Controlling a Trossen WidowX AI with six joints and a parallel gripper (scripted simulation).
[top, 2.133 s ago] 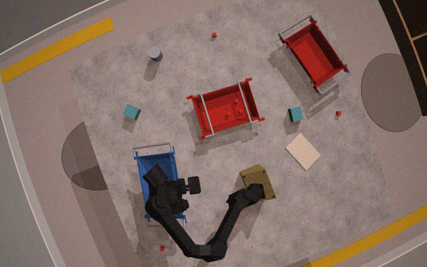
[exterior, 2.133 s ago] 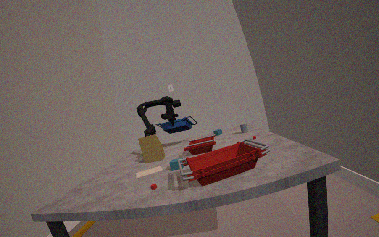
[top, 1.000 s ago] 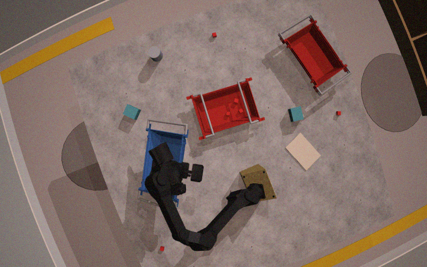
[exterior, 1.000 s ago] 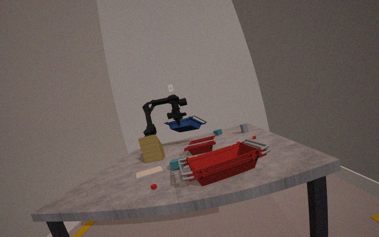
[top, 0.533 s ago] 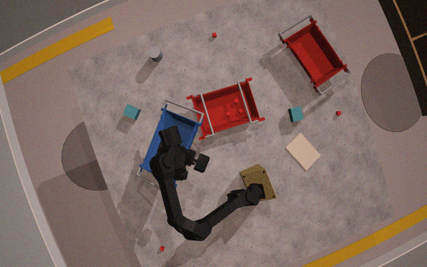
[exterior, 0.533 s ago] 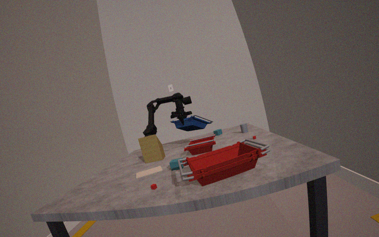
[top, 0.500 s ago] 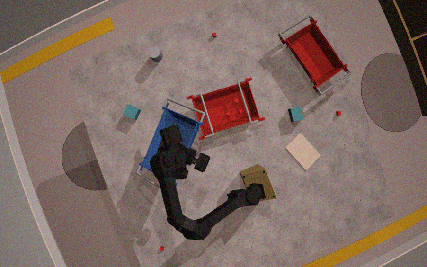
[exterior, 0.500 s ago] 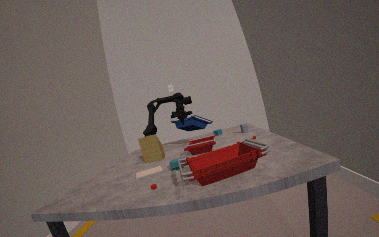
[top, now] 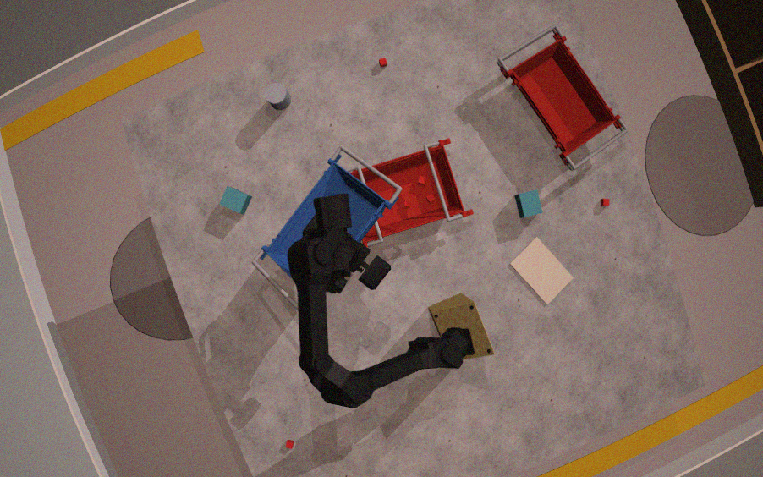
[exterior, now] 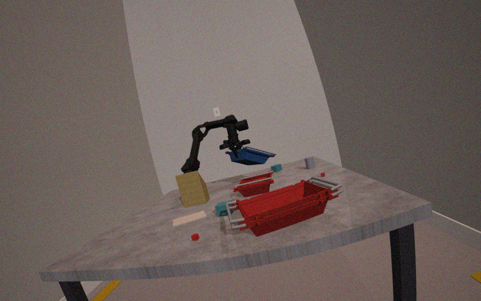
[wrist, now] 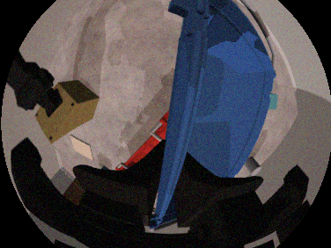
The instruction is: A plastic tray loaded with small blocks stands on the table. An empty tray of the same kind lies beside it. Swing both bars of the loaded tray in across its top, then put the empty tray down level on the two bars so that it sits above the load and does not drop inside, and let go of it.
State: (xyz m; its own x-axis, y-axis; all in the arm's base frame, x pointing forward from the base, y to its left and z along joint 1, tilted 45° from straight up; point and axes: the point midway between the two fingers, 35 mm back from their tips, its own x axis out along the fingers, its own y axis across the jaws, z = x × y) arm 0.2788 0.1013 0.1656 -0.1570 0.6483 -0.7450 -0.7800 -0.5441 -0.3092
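Right now my gripper tip is 6 cm short of the blue tray and 5 cm to the right of it. Also, from my gripper tip: beige sheet: 45 cm to the right, 18 cm below, 18 cm behind; then grey cylinder: 42 cm ahead, 14 cm below, 9 cm to the left.
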